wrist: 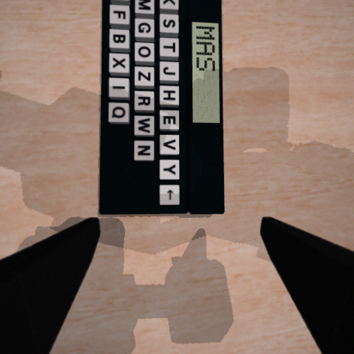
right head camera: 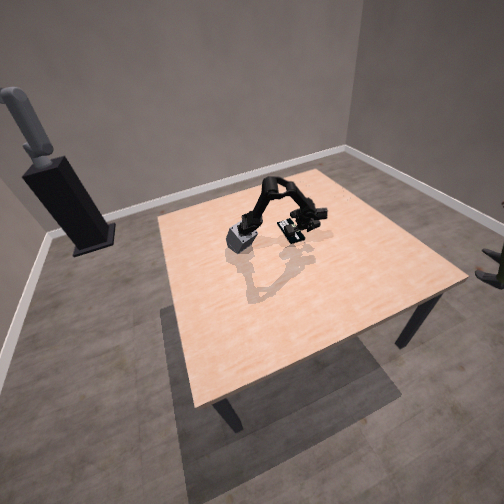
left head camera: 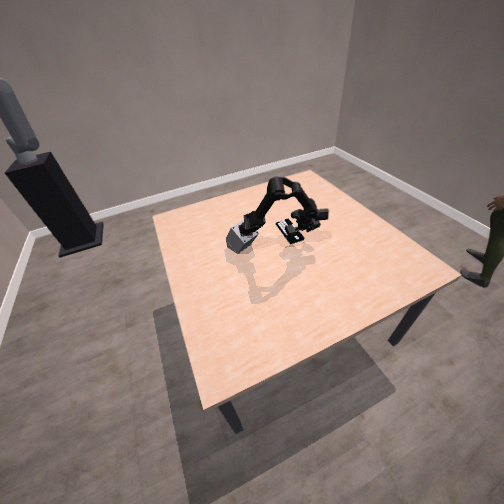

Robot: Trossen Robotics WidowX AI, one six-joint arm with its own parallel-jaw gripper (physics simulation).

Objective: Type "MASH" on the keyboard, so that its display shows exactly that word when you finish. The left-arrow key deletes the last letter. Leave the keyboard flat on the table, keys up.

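The black keyboard [left head camera: 294, 240] [right head camera: 294, 239] [wrist: 117, 185] lies flat on the table, keys up. In the wrist view its display [wrist: 205, 100] reads "MAS". The light H key [wrist: 169, 95] sits in the row nearest the display, between J [wrist: 169, 71] and E [wrist: 169, 120]. The left-arrow key [wrist: 169, 194] is at the near end of that row. The M key [wrist: 144, 5] is partly cut off at the top; the A key does not show in the wrist view. My gripper [wrist: 181, 224] is open and empty, its fingertips apart on either side, appearing just below the keyboard's near end.
The arm's grey base [left head camera: 241, 239] [right head camera: 241, 238] stands on the wooden table [left head camera: 300, 310] [right head camera: 300, 310], left of the keyboard. A black pedestal [left head camera: 55, 205] [right head camera: 70, 205] with a grey arm stands on the floor at left. A person's legs [left head camera: 492, 247] show at the right.
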